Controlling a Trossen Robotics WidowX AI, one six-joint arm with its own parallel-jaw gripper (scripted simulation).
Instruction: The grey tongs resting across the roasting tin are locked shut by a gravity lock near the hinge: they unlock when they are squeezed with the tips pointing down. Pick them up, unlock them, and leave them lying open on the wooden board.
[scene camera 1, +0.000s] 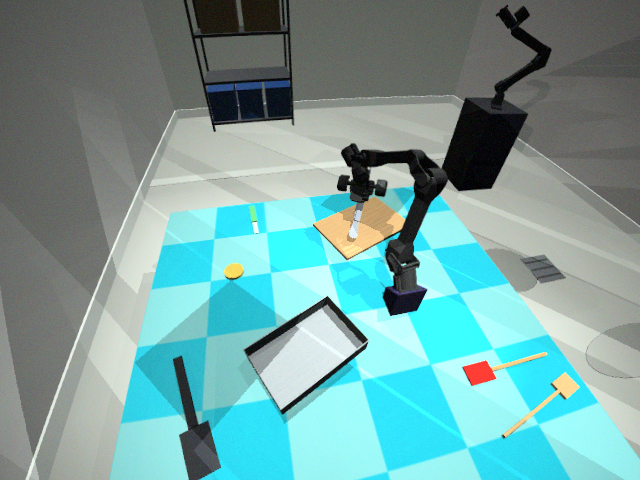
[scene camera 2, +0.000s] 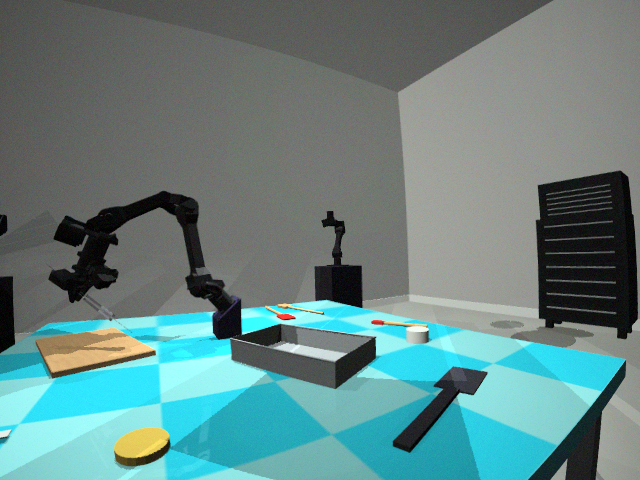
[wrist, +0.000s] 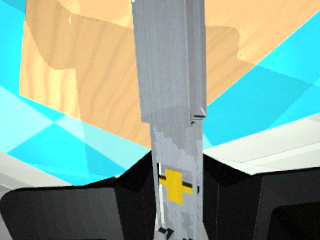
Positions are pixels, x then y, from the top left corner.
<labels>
gripper: scene camera 1 363, 194; scene camera 2; wrist
same spot on wooden board: (scene camera 1: 378, 222) = (scene camera 2: 97, 338)
same spot on gripper: (wrist: 130, 199) = (scene camera 2: 90, 285)
</labels>
